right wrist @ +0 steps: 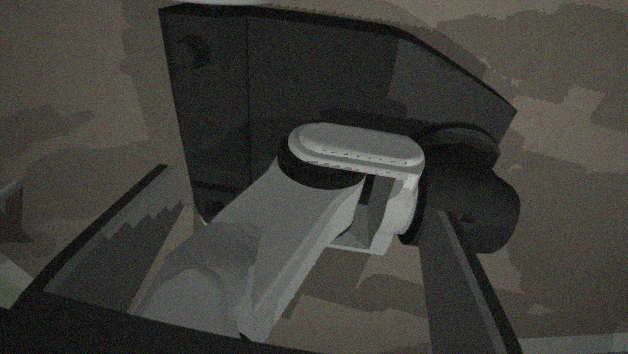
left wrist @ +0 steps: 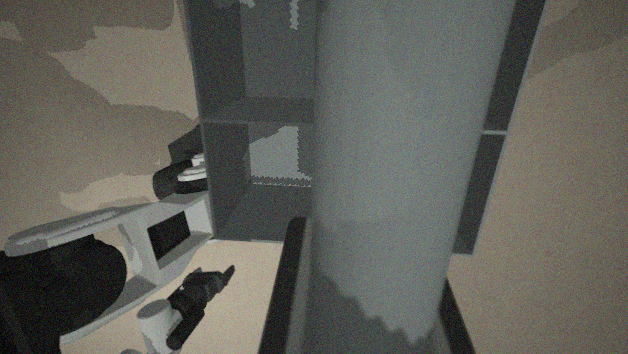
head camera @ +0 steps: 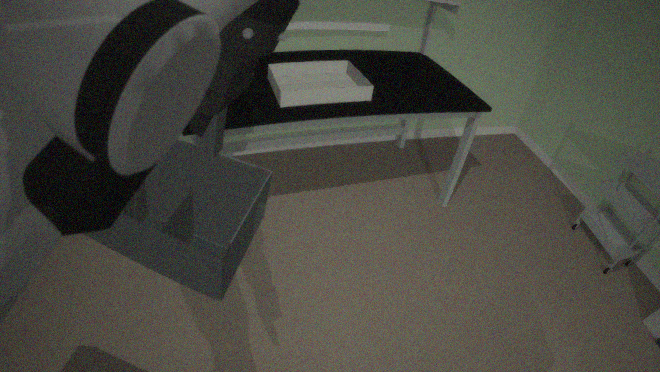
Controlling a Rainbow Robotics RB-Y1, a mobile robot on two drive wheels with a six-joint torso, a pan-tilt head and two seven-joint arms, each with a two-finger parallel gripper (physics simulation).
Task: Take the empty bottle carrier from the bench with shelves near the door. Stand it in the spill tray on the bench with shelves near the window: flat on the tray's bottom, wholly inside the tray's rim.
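Frame: origin at the robot's base, x right, y ahead, z up, level; millimetres.
Seen in the pictures: left gripper, fingertip midpoint: [head camera: 202,126]; right gripper, fingertip midpoint: [right wrist: 303,205] [left wrist: 216,268].
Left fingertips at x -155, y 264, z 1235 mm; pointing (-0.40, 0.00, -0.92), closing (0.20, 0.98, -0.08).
Observation:
Offsets run from my left fingertips to a thing's top centre. "*": to the spot under its first point. Level surfaces: height alone.
The grey bottle carrier {* dz -143, dx -7, dy -118 mm} [head camera: 190,260] [left wrist: 270,212] hangs above the floor at the lower left of the head camera view, its open compartments up and its bottles' places empty where visible. My left gripper [head camera: 207,127] [left wrist: 355,238] is shut on its upright handle. The shallow white spill tray {dz -396, dx +147, dy +1108 mm} [head camera: 327,96] lies on the black-topped bench {dz -472 mm} [head camera: 410,85], beyond the carrier and to its right in the head camera view. The tray is apart from the carrier. My right gripper [right wrist: 303,205] is open and empty, with parts of the robot's body showing behind its fingers.
A bench leg {* dz -867, dx +1000, dy +1201 mm} [head camera: 457,160] stands at the near right corner. A shelf post [head camera: 427,30] rises behind the bench. A pale rail [head camera: 340,27] runs along the green wall. A wheeled trolley [head camera: 605,232] stands at the far right. My left arm covers the bench's left end.

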